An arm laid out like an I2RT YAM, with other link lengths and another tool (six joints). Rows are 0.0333 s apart.
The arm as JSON. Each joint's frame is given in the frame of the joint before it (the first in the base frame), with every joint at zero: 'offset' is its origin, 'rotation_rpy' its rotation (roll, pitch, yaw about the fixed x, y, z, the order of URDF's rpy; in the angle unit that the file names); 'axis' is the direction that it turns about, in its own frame. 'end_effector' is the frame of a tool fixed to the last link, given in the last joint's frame.
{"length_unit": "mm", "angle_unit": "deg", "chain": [
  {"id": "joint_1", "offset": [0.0, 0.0, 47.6], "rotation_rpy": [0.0, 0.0, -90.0], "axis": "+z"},
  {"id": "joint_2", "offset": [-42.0, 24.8, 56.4], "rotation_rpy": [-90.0, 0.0, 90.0], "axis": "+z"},
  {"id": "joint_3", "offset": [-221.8, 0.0, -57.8], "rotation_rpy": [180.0, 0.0, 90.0], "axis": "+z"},
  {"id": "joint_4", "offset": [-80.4, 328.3, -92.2], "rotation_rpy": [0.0, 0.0, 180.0], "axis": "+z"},
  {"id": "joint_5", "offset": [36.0, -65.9, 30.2], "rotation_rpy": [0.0, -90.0, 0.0], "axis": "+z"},
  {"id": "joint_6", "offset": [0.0, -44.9, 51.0], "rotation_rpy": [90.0, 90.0, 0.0], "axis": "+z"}
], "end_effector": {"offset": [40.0, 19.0, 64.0], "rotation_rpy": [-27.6, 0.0, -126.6]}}
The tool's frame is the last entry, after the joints.
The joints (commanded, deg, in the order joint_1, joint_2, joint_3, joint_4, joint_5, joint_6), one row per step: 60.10, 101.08, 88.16, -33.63, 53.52, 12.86; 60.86, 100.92, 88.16, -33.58, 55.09, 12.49; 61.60, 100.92, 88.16, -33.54, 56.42, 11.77; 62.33, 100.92, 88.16, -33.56, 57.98, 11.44; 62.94, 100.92, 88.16, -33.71, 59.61, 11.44; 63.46, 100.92, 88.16, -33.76, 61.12, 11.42; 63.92, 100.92, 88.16, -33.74, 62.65, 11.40; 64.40, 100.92, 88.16, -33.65, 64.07, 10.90; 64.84, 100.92, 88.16, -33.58, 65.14, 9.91; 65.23, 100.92, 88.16, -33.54, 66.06, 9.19; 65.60, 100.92, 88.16, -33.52, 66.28, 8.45; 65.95, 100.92, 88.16, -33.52, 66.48, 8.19
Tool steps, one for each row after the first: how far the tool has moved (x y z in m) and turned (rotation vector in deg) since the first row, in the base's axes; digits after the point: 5 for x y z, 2 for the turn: -0.00548, 0.00157, 0.00345, -0.71, -1.07, -0.17; -0.01066, 0.00397, 0.00524, -1.79, -1.90, -0.05; -0.01587, 0.00559, 0.00728, -2.65, -2.86, -0.27; -0.02037, 0.00612, 0.00927, -3.33, -3.83, -0.79; -0.02424, 0.00646, 0.01125, -3.90, -4.77, -1.31; -0.02771, 0.00655, 0.01338, -4.41, -5.76, -1.91; -0.03130, 0.00729, 0.01542, -5.25, -6.67, -2.23; -0.03455, 0.00867, 0.01690, -6.44, -7.30, -2.18; -0.03747, 0.00977, 0.01815, -7.35, -7.85, -2.19; -0.04011, 0.01171, 0.01839, -8.07, -7.95, -1.71; -0.04266, 0.01320, 0.01863, -8.35, -8.08, -1.40
